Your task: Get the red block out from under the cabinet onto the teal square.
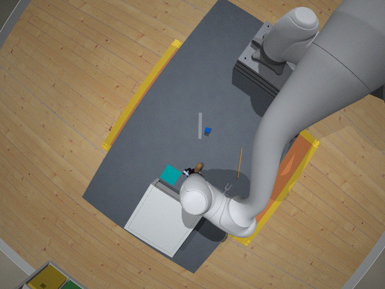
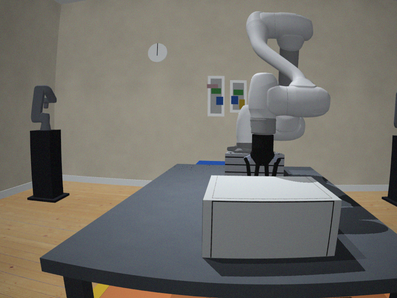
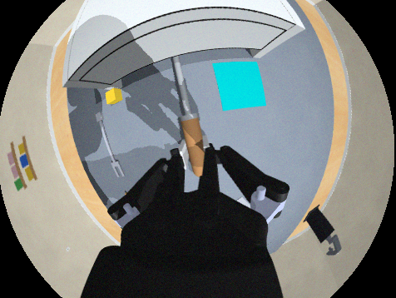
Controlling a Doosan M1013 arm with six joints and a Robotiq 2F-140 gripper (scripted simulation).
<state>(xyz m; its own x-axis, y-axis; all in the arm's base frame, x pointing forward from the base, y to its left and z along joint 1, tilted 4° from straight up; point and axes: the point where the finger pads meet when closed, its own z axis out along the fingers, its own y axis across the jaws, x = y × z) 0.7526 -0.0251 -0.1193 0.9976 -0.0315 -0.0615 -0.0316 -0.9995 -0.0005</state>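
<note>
My hand is 230 mm past the blue block, 60 mm to the left of it and 30 mm above it. Round my hand: teal square 110 mm to the right, 90 mm ahead, 40 mm below; then hook tool 130 mm ahead, 40 mm to the right, 20 mm below; then yellow block 140 mm to the left, 140 mm ahead, 30 mm below.
</note>
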